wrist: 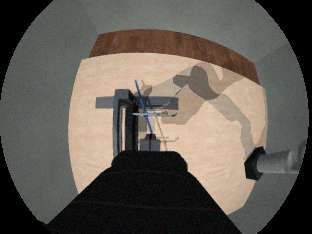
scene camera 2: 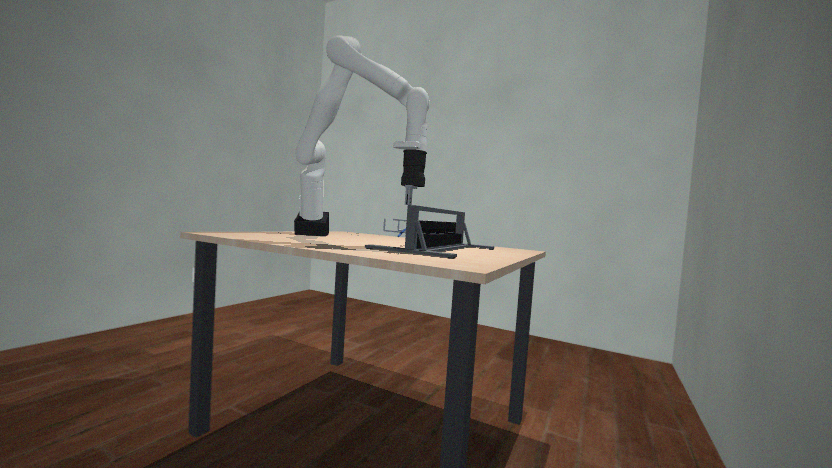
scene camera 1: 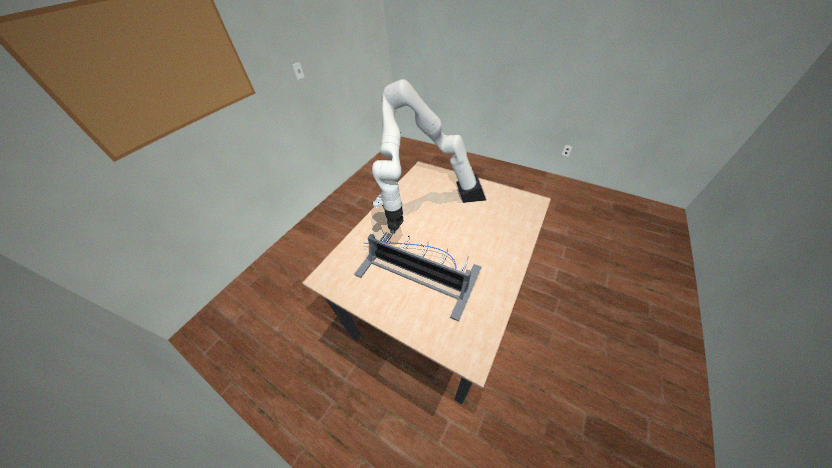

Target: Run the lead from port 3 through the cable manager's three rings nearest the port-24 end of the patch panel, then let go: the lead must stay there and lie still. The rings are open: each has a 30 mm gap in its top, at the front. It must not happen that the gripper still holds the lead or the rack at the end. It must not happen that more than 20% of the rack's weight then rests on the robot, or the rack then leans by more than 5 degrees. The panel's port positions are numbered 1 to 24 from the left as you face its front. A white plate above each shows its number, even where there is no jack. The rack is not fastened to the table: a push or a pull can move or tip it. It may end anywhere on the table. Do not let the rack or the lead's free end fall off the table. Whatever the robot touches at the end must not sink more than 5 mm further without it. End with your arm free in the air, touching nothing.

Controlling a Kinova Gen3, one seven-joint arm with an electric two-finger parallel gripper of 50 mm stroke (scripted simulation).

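I can see a rack in the wrist view (124, 96), and scene camera 1 and scene camera 2 show it too. On the rack, (scene camera 2: 451, 233) and (scene camera 1: 452, 276) are the same spot.
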